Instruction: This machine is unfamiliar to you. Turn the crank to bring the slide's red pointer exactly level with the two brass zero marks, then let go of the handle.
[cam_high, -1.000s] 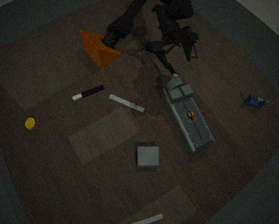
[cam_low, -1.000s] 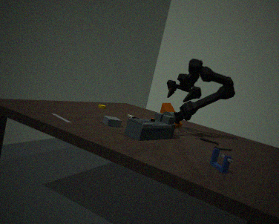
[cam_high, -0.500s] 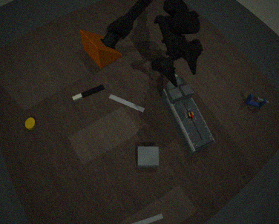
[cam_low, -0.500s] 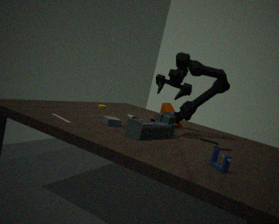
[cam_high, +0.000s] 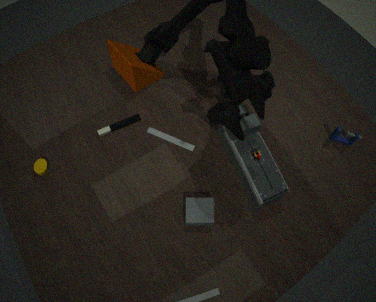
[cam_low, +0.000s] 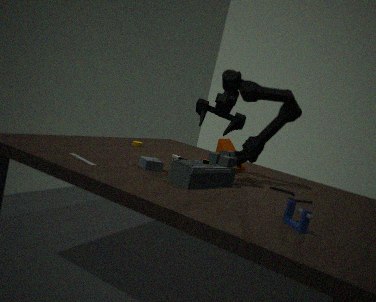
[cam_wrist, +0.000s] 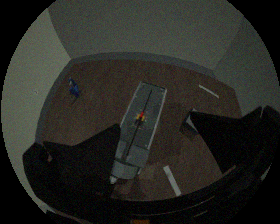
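The red pointer is 4 cm ahead of my gripper tip, 2 cm to the left of it and 11 cm below it. Round my gripper tip: grey block 7 cm ahead, 18 cm to the right, 17 cm below; yellow disc 28 cm behind, 53 cm to the right, 18 cm below; black-and-white marker 28 cm behind, 26 cm to the right, 18 cm below.
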